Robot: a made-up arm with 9 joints.
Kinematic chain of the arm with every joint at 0, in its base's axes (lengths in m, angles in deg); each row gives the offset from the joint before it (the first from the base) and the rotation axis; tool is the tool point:
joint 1: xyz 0 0 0.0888 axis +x
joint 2: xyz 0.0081 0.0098 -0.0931 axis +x
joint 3: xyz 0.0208 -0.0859 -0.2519 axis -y
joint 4: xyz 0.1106 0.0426 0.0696 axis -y
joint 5: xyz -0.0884 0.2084 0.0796 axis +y
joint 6: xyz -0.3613 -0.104 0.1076 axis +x
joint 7: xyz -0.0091 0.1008 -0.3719 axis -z
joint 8: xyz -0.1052 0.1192 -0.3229 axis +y
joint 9: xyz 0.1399 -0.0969 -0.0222 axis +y
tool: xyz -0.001 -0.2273 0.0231
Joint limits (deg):
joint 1: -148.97..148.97
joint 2: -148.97..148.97
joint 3: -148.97..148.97
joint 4: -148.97..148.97
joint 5: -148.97..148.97
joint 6: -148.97..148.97
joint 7: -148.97..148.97
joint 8: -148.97..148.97
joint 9: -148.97..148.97
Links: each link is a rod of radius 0.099 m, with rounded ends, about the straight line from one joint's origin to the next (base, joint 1, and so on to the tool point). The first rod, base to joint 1, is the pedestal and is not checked.
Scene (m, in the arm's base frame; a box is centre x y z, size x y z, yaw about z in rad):
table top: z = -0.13
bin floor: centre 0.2 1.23 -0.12 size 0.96 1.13 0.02 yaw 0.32
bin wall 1: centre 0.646 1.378 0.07 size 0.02 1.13 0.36 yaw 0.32
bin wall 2: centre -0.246 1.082 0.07 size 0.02 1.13 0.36 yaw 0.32
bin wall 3: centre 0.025 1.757 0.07 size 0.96 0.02 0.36 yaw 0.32
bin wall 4: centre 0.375 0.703 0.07 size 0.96 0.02 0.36 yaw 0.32
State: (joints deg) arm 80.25 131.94 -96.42 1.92 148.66 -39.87 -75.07 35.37 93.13
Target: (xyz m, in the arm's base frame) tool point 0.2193 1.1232 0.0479
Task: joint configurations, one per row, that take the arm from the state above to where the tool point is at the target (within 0.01 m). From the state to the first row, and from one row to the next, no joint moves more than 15 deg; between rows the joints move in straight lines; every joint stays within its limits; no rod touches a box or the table.
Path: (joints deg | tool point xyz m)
1: 71.35 120.64 -104.51 -6.24 148.74 -44.10 -69.50 41.63 94.06 | 0.7009 0.4844 0.5660
2: 62.46 109.34 -112.61 -14.39 148.81 -48.32 -63.94 47.90 94.99 | 0.5901 0.7266 0.5625
3: 53.56 98.04 -120.70 -22.55 148.89 -52.55 -58.37 54.16 95.92 | 0.4221 0.9788 0.3875
4: 44.67 86.74 -128.79 -30.70 148.97 -56.78 -52.80 60.43 96.85 | 0.2193 1.1232 0.0479

